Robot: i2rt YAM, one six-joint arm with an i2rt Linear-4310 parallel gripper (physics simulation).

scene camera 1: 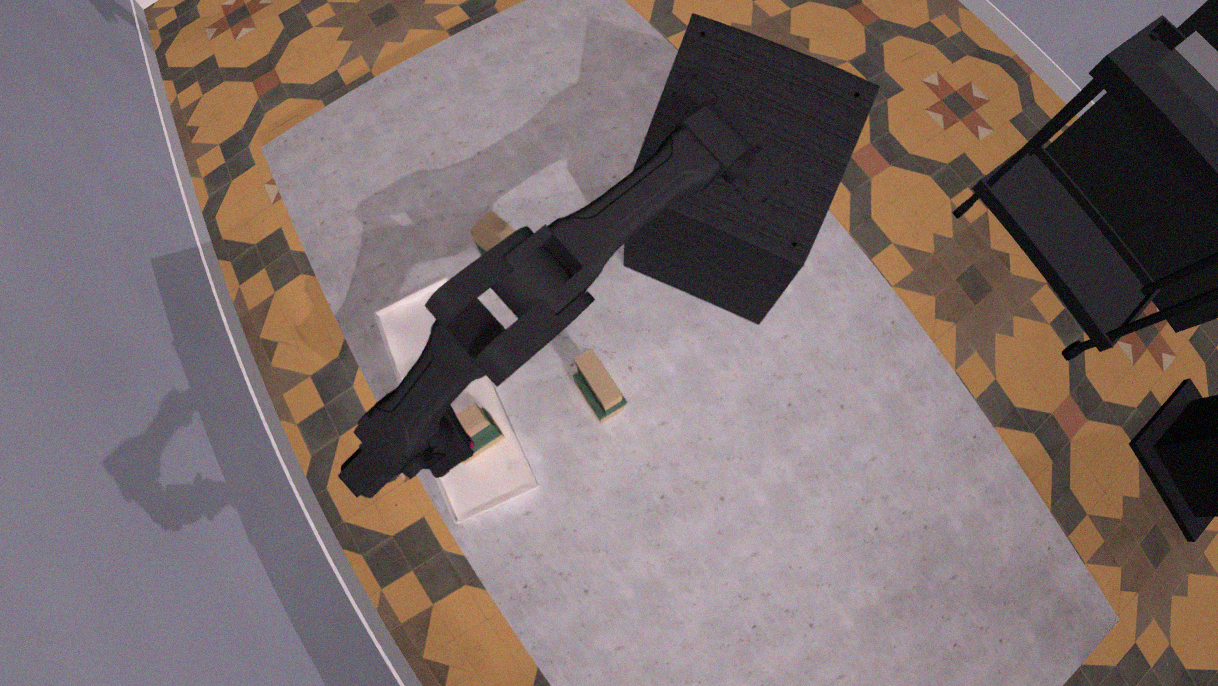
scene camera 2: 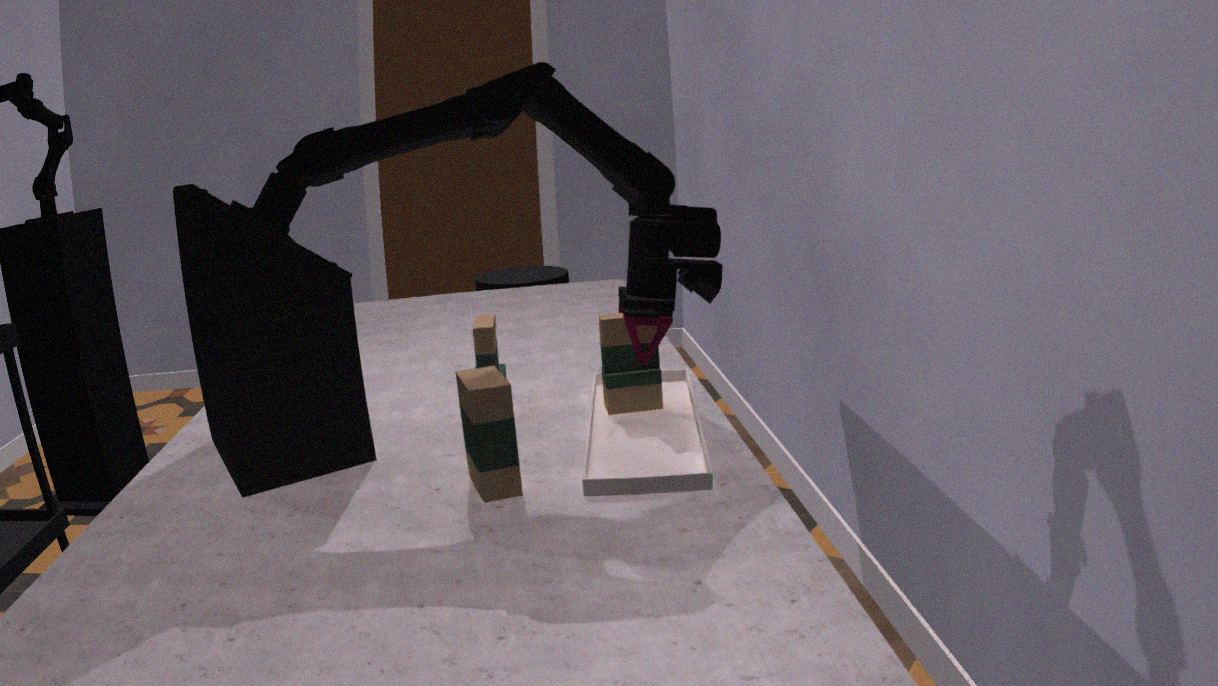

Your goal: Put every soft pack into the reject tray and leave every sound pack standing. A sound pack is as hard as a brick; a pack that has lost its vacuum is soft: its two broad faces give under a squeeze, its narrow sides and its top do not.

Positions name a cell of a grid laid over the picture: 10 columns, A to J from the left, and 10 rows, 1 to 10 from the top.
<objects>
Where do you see a white reject tray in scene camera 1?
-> At E7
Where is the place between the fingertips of the gripper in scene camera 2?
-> F6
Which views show the white reject tray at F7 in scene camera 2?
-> Scene camera 1 and scene camera 2: all of them.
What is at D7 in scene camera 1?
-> The gripper.
</objects>
